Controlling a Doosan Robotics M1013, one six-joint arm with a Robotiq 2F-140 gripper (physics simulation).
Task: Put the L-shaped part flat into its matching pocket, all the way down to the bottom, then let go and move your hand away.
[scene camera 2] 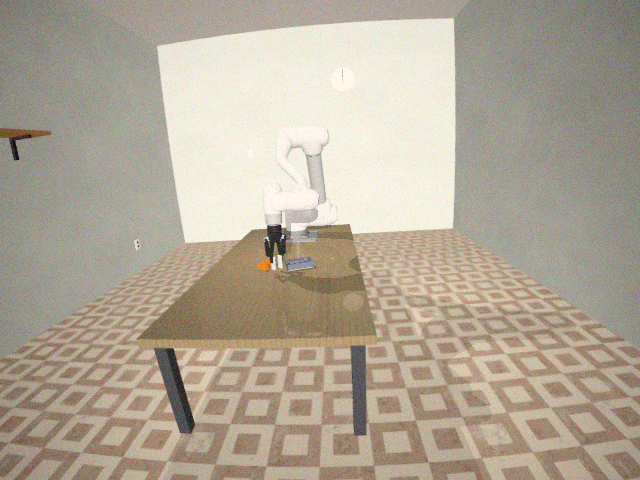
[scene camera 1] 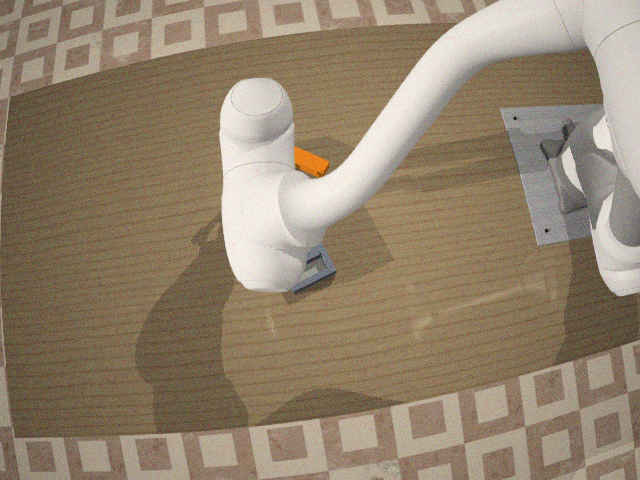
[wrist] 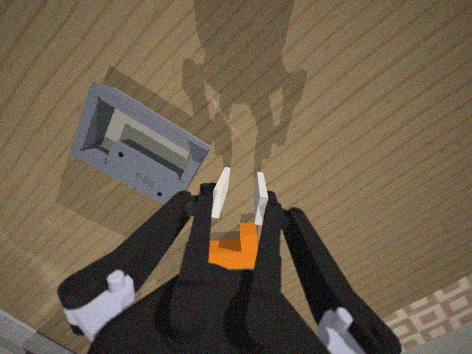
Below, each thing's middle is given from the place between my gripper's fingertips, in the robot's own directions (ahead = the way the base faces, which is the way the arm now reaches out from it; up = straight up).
Scene:
My gripper is now 10 cm past the orange L-shaped part [wrist: 238, 253], 8 cm to the left of it and 1 cm above it. From my hand the other things lie so: grey pocket block [scene camera 1: 319, 267] (7 cm behind, 11 cm to the left).

